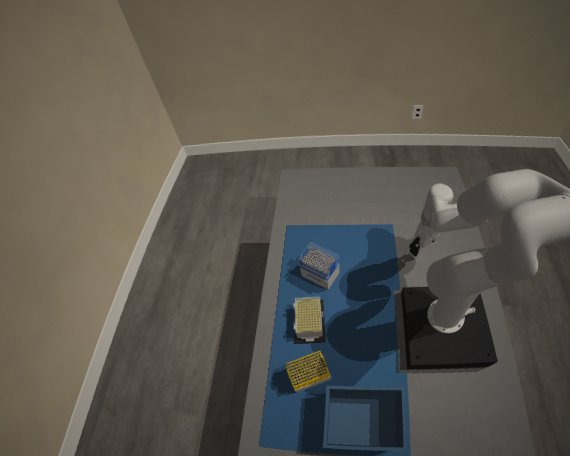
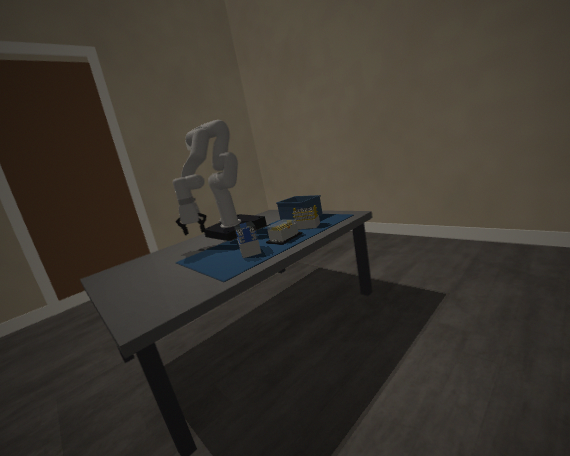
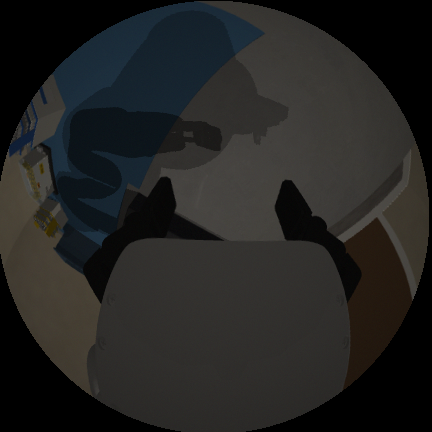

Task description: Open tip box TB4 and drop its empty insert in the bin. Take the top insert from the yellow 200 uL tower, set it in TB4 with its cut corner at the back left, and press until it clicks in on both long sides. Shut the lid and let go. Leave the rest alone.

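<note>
The tip box on a dark base, probably TB4 (image 1: 308,315) (image 2: 283,233) (image 3: 42,175), stands in the middle of the row; its pale, see-through lid looks shut over a yellow insert. No label can be read. The yellow tower (image 1: 308,370) (image 2: 306,218) (image 3: 49,219) stands turned beside it, with a yellow gridded insert on top. The blue bin (image 1: 365,388) (image 2: 286,210) (image 3: 75,250) stands at the mat's end near the yellow tower. My gripper (image 1: 424,244) (image 2: 195,232) (image 3: 226,190) is open and empty above the grey table, beyond the mat's edge, away from the boxes.
A blue and white tower (image 1: 319,268) (image 2: 248,241) (image 3: 47,112) stands on the blue mat (image 1: 345,232) (image 2: 220,265) (image 3: 90,75), on the other side of the tip box. The arm's black base (image 1: 450,355) stands beside the mat on the grey table (image 1: 350,200) (image 2: 130,300) (image 3: 325,100).
</note>
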